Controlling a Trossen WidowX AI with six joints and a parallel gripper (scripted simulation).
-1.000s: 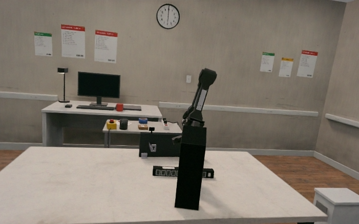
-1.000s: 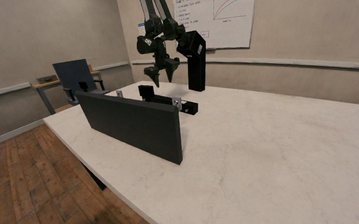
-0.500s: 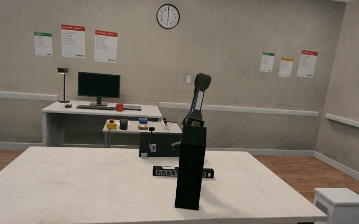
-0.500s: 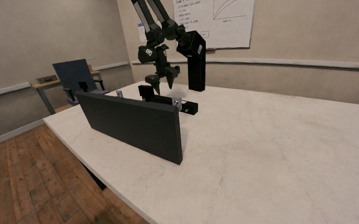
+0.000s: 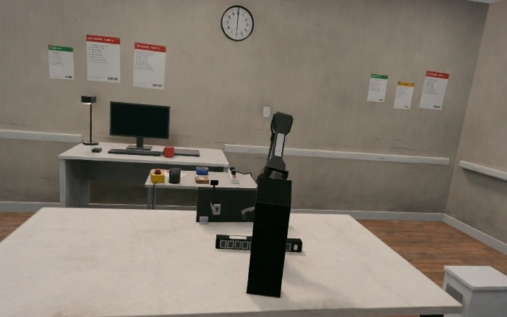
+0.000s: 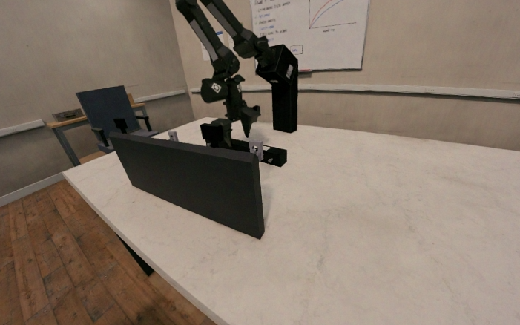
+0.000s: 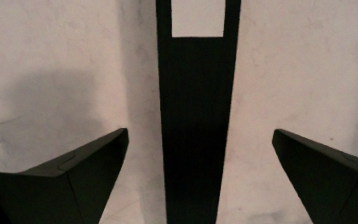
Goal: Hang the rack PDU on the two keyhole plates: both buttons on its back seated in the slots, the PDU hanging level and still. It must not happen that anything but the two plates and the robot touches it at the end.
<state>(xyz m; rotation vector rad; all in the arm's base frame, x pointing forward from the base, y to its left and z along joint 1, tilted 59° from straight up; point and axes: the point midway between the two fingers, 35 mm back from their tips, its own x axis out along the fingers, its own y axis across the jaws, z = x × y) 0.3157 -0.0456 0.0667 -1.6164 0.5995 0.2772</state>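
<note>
Right now my hand is 20 mm to the left of the rack PDU and 50 mm above it. Round my hand: dark upright panel 300 mm ahead, 40 mm to the right.
</note>
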